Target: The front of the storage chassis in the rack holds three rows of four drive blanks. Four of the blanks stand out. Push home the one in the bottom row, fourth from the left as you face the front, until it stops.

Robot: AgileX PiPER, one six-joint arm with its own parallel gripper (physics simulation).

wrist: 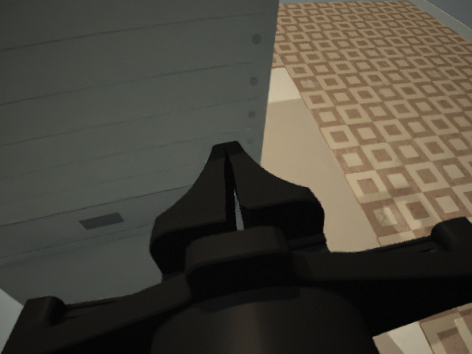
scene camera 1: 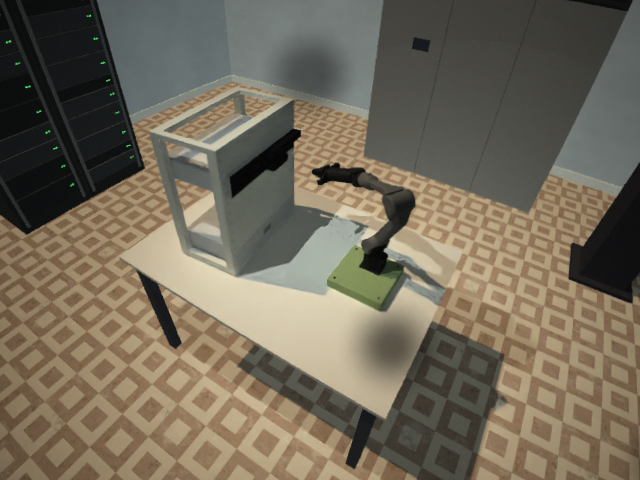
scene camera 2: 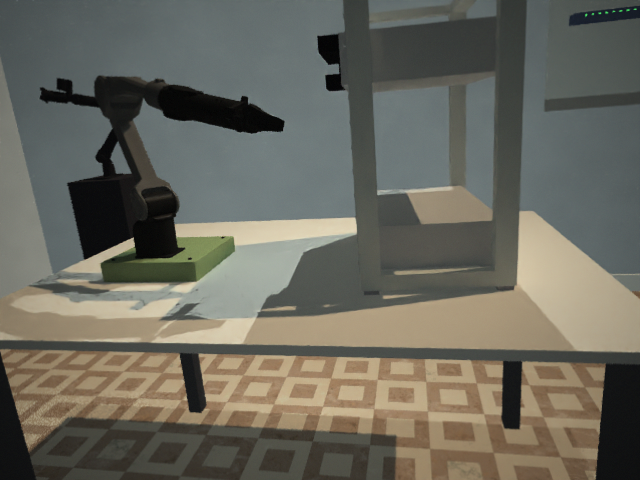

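Note:
The storage chassis's black front (scene camera 1: 253, 167) (scene camera 2: 329, 50) sits high in the pale rack (scene camera 1: 223, 206) (scene camera 2: 364, 206). Dark blocks stick out from it at two heights in the second scene view, and one dark lump juts out in the first. Single blanks cannot be told apart, so the bottom-row fourth blank cannot be picked out. My gripper (scene camera 1: 314, 172) (scene camera 2: 283, 125) (wrist: 228, 158) is shut and empty. It is in front of the rack, apart from it and lower than the chassis front, tilted downward. The wrist view shows the rack's grey lower front panels; the blanks do not show there.
The arm stands on a green base plate (scene camera 1: 356, 291) (scene camera 2: 149, 271) on the table (scene camera 1: 279, 320) (scene camera 2: 439, 325). A small dark label (wrist: 101, 220) is low on the rack's front. A dark server cabinet (scene camera 1: 67, 103) and a grey cabinet (scene camera 1: 444, 93) stand beyond the table.

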